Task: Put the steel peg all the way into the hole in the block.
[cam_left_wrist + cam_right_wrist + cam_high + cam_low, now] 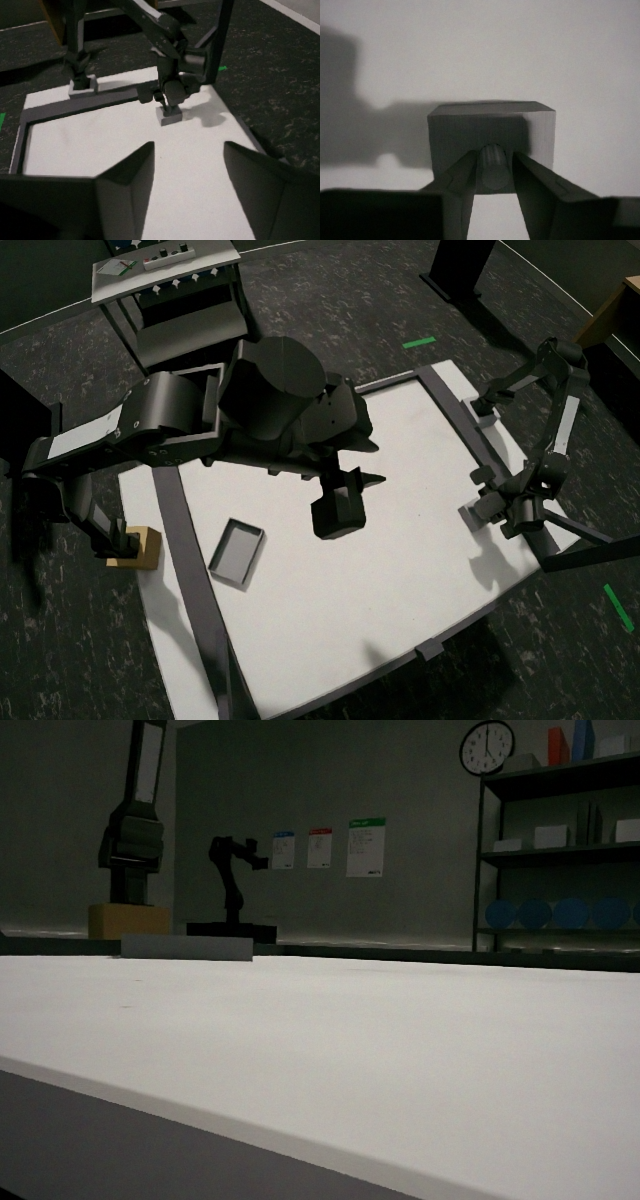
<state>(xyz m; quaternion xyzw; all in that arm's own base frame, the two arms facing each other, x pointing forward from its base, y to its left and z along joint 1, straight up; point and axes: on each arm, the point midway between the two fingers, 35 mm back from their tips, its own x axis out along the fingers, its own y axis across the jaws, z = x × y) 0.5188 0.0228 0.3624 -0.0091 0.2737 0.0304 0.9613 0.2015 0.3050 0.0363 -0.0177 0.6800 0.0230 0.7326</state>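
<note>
Right now the steel peg is 50 mm below my right hand. The rest, counted from my right hand: shallow grey tray 180 mm ahead, 630 mm to the left, 70 mm below; then grey block 50 mm below.
</note>
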